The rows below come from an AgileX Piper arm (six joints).
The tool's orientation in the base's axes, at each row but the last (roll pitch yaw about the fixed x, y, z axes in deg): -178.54 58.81 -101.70; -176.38 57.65 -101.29; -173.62 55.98 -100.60; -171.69 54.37 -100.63; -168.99 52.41 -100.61
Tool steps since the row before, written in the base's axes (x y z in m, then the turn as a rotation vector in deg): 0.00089 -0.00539 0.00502 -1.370 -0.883 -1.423; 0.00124 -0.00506 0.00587 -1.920 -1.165 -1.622; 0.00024 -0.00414 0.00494 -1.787 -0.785 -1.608; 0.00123 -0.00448 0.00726 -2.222 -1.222 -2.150; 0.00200 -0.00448 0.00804 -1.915 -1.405 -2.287
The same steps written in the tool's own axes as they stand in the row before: -0.00165 -0.00214 -0.00691 1.809 1.156 -0.270; -0.00243 -0.00265 -0.00697 2.183 1.625 -0.518; -0.00184 -0.00167 -0.00595 1.948 1.601 -0.191; -0.00347 -0.00312 -0.00725 2.686 1.930 -0.339; -0.00391 -0.00429 -0.00742 2.870 1.598 -0.289
